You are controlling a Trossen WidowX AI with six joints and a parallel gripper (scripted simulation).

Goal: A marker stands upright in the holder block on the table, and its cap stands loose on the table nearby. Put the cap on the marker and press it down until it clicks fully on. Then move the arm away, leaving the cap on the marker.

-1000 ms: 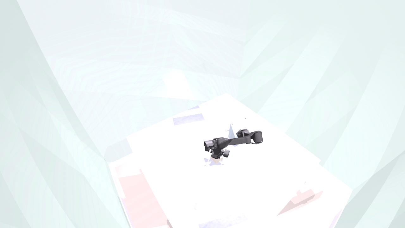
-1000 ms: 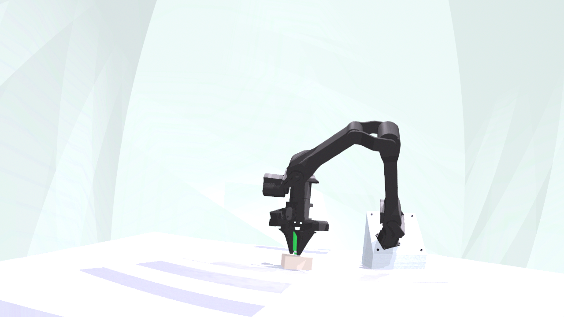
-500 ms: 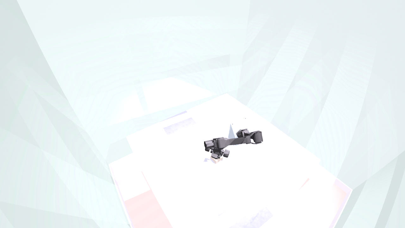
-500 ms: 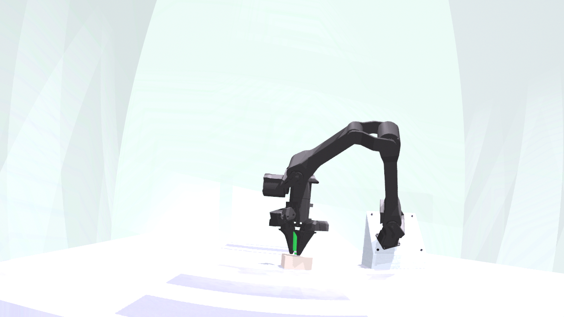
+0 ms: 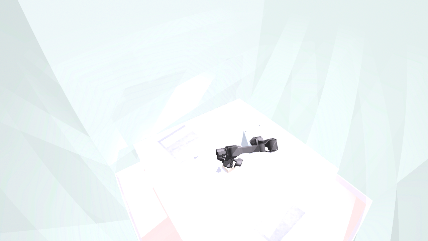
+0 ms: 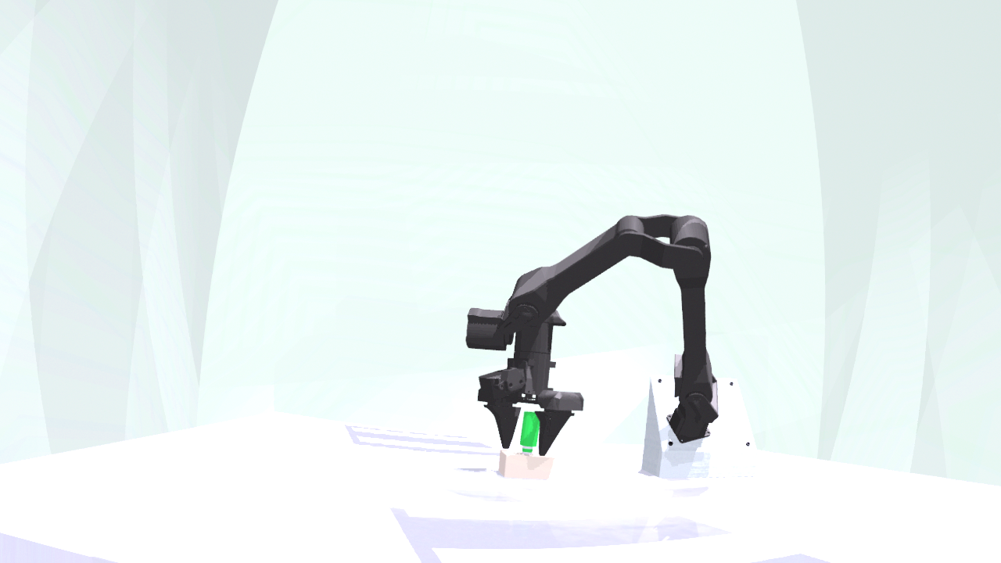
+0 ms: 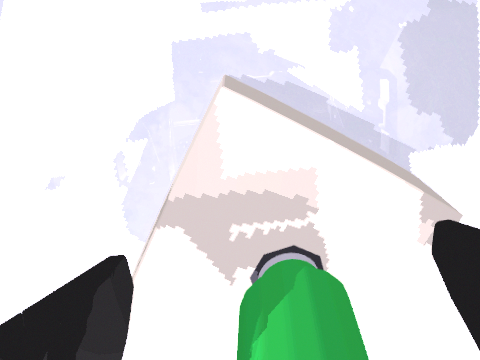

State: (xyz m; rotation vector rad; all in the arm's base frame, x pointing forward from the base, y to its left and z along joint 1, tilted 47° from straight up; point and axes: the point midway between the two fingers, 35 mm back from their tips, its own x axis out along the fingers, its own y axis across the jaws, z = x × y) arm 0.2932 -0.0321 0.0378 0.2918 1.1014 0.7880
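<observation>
The beige holder block is 10 mm behind my gripper tip and 20 mm below it. From my gripper tip the other things lie so: marker 10 mm behind, 30 mm above; green cap 10 mm behind, 40 mm above.
</observation>
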